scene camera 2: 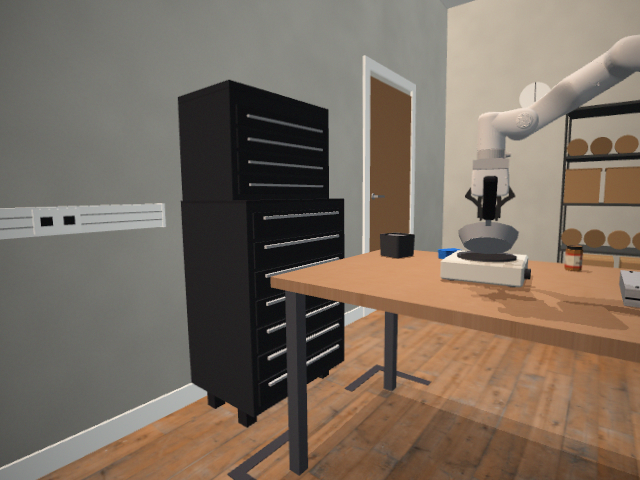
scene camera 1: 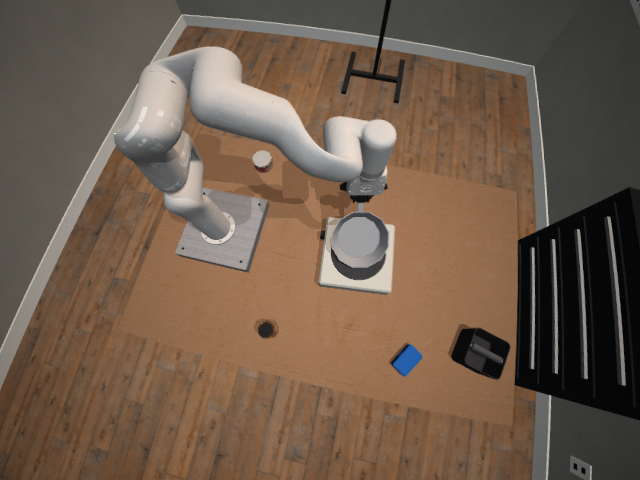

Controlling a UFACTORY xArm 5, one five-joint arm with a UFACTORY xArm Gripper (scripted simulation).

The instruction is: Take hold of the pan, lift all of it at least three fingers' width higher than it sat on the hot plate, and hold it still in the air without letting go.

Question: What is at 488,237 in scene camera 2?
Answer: A grey pan.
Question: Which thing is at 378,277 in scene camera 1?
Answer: A hot plate.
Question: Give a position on a black bin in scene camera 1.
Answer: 493,365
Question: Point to a grey pan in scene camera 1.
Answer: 360,239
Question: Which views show the gripper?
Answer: Scene camera 2 and scene camera 1: all of them.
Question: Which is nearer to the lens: the hot plate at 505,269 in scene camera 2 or the black bin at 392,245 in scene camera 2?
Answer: The hot plate.
